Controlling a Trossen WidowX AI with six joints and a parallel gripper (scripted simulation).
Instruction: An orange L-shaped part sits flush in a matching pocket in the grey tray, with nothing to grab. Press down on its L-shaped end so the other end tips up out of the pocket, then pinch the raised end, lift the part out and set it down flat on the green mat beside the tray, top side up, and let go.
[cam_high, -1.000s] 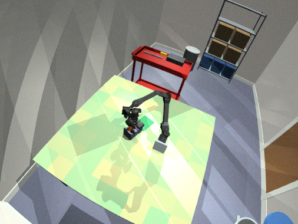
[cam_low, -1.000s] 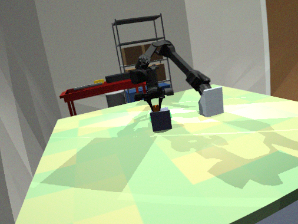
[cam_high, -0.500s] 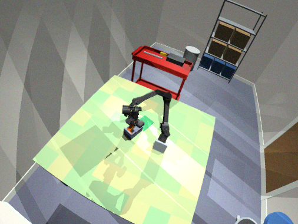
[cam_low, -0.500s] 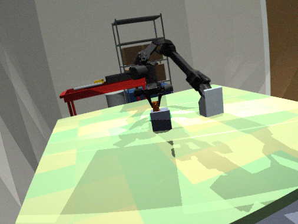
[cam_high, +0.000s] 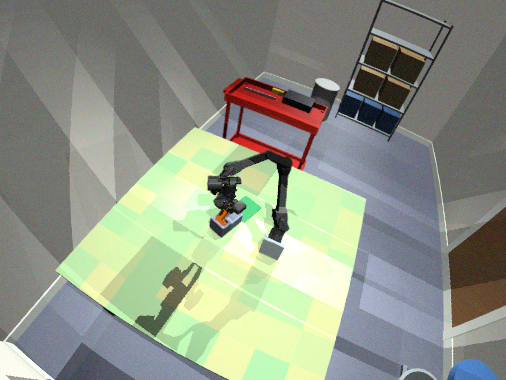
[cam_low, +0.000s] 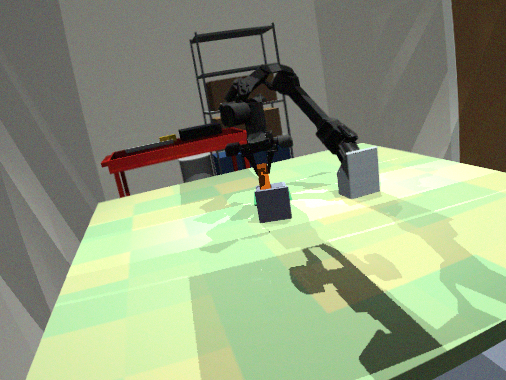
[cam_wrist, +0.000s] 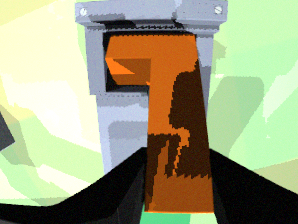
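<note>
My gripper tip is now 60 mm past the green mat, 130 mm to the left of it and 130 mm above it. From my gripper tip the other things lie so: orange l-shaped part 10 mm behind, 30 mm to the left, 30 mm below.
</note>
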